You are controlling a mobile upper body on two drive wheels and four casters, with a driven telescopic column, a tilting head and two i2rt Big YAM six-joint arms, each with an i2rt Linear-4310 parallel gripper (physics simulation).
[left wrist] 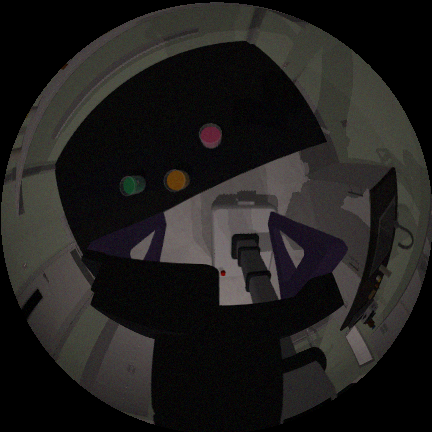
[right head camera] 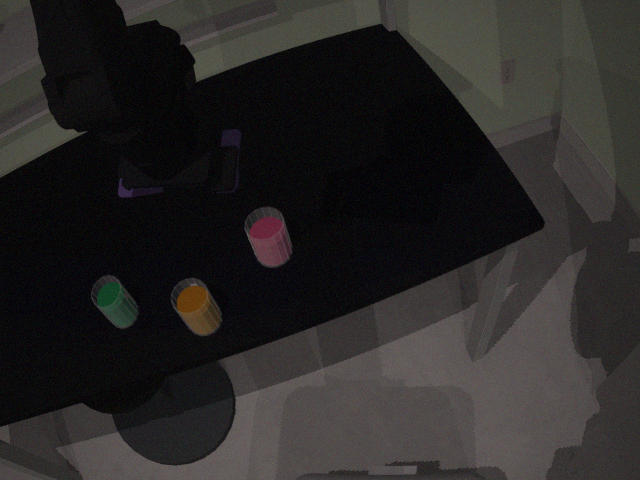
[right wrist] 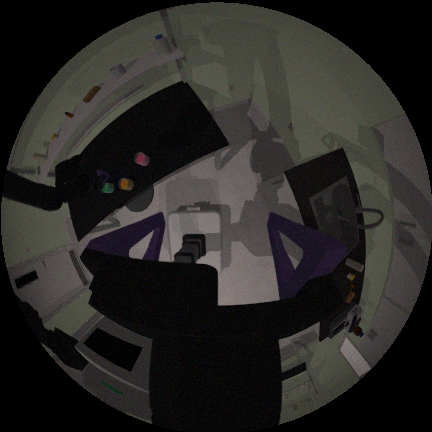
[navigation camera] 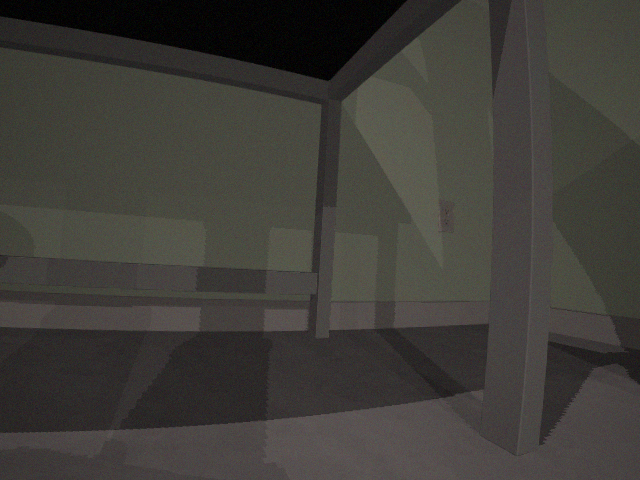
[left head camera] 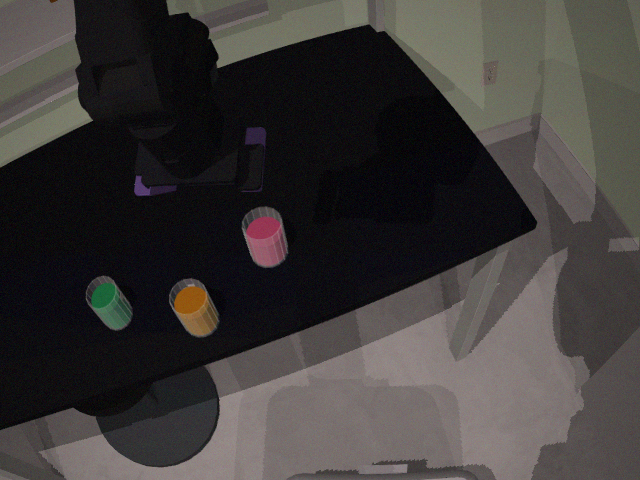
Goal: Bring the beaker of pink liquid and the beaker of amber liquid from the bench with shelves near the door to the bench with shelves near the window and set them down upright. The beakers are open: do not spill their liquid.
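Observation:
The beaker of pink liquid (left head camera: 266, 242) (right head camera: 269, 240) (left wrist: 210, 135) (right wrist: 142, 159) and the beaker of amber liquid (left head camera: 195, 308) (right head camera: 197, 307) (left wrist: 176, 180) (right wrist: 125, 184) stand upright on the black bench (left head camera: 330, 98) (right head camera: 336, 98) (left wrist: 150, 110) (right wrist: 175, 112). The amber one is nearer the front edge. My left gripper (left head camera: 199, 178) (left wrist: 216, 217) is open and empty above the bench, left of and behind the pink beaker in the left head camera view, and touches no beaker. My right gripper (right wrist: 215, 217) is open and empty, away from this bench. The other bench cannot be identified for certain.
A green beaker (left head camera: 109, 303) (right head camera: 115, 302) (left wrist: 132, 185) stands left of the amber one. A round stool (left head camera: 165, 434) (right head camera: 178, 428) stands at the bench front. A shelf (right wrist: 107, 87) holds bottles behind. A sink counter (right wrist: 300, 175) is at the right. A bench leg (navigation camera: 516, 232) rises close ahead.

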